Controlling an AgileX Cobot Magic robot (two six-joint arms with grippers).
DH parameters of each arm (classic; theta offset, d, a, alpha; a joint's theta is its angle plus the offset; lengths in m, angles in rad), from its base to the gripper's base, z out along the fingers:
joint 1: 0 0.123 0 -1.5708
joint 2: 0.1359 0 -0.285 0
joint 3: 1.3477 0 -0.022 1.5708
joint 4: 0 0.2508 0 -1.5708
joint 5: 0 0 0.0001 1.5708
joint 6: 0 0.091 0 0
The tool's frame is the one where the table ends.
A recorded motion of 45 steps. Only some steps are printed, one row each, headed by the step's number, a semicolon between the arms.
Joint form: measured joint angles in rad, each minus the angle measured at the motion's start. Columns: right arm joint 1, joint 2, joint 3, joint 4, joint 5, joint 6; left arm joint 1, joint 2, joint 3, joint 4, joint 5, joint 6.
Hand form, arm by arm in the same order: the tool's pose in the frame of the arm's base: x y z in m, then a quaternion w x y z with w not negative. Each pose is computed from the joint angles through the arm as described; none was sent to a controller.
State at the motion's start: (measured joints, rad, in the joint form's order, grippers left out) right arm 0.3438 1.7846 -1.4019 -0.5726 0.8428 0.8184; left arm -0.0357 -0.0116 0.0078 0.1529 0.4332 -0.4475
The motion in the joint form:
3: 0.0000 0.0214 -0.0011 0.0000 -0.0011 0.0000; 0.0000 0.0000 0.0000 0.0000 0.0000 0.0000
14: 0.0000 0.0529 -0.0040 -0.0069 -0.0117 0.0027; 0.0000 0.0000 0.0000 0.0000 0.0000 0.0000
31: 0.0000 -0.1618 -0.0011 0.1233 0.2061 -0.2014; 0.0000 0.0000 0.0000 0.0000 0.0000 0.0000
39: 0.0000 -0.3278 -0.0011 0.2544 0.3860 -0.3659; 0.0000 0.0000 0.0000 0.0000 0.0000 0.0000
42: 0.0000 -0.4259 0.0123 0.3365 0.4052 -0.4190; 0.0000 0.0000 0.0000 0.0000 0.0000 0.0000
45: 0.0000 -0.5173 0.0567 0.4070 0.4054 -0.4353; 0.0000 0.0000 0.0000 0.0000 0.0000 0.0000
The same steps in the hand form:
3: 0.3781 0.0963 0.2585 0.29886 0.08374 0.94570 -0.09652; 0.0508 0.0040 0.1728 0.57384 -0.12922 0.80539 -0.07327
14: 0.3832 0.0981 0.2476 0.29178 0.07891 0.94787 -0.10089; 0.0508 0.0040 0.1728 0.57384 -0.12922 0.80539 -0.07327
31: 0.3319 0.0824 0.3152 0.26470 0.05931 0.95730 -0.09993; 0.0508 0.0040 0.1728 0.57384 -0.12922 0.80539 -0.07327
39: 0.2814 0.0722 0.3579 0.23052 0.02838 0.96992 -0.07287; 0.0508 0.0040 0.1728 0.57384 -0.12922 0.80539 -0.07327
42: 0.2546 0.0697 0.3786 0.24487 0.01491 0.96897 -0.03032; 0.0508 0.0040 0.1728 0.57384 -0.12922 0.80539 -0.07327
45: 0.2294 0.0670 0.3877 0.25420 0.01250 0.96703 0.00847; 0.0508 0.0040 0.1728 0.57384 -0.12922 0.80539 -0.07327

